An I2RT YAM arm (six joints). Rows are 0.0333 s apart.
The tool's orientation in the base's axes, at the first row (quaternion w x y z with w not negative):
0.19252 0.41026 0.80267 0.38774
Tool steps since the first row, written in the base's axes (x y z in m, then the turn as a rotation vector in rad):
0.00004 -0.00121 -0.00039 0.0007 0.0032 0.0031
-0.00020 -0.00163 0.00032 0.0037 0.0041 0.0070
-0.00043 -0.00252 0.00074 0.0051 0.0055 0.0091
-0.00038 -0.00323 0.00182 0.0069 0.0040 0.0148
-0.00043 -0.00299 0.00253 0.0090 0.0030 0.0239
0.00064 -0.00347 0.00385 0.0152 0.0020 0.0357
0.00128 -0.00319 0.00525 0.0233 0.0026 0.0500
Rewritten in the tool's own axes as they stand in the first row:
-0.00100 -0.00072 -0.00029 0.0022 0.0039 0.0000
-0.00120 -0.00044 -0.00108 0.0012 0.0088 -0.0002
-0.00178 -0.00056 -0.00190 0.0015 0.0117 0.0001
-0.00237 0.00006 -0.00288 -0.0007 0.0165 -0.0031
-0.00214 0.00067 -0.00324 -0.0027 0.0243 -0.0079
-0.00315 0.00207 -0.00362 -0.0070 0.0363 -0.0119
-0.00328 0.00359 -0.00396 -0.0112 0.0518 -0.0154

